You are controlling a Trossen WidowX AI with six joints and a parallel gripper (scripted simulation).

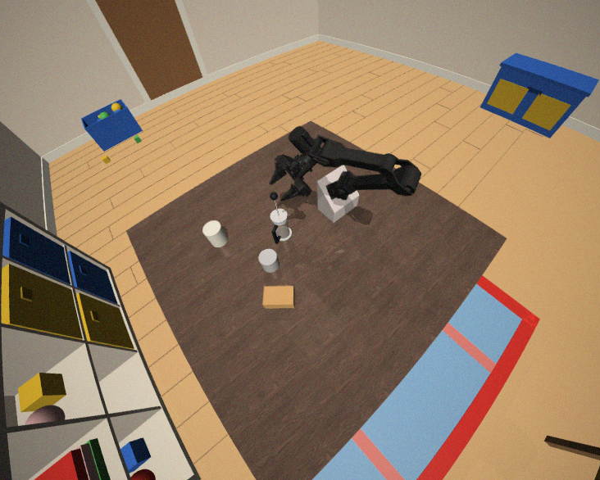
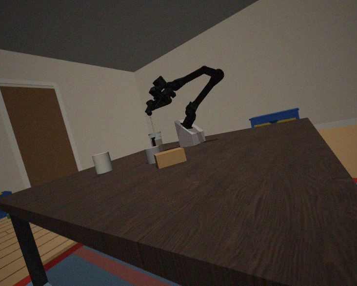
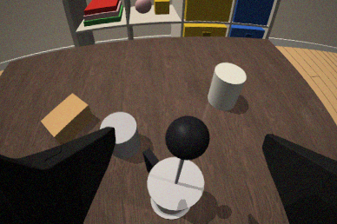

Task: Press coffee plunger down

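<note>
Right now my gripper tip is 2 cm short of the coffee press, 1 cm to the right of it and 14 cm above it. Also, from my gripper tip: grey cup: 13 cm ahead, 10 cm to the left, 23 cm below; then orange box: 18 cm ahead, 25 cm to the left, 24 cm below.
</note>
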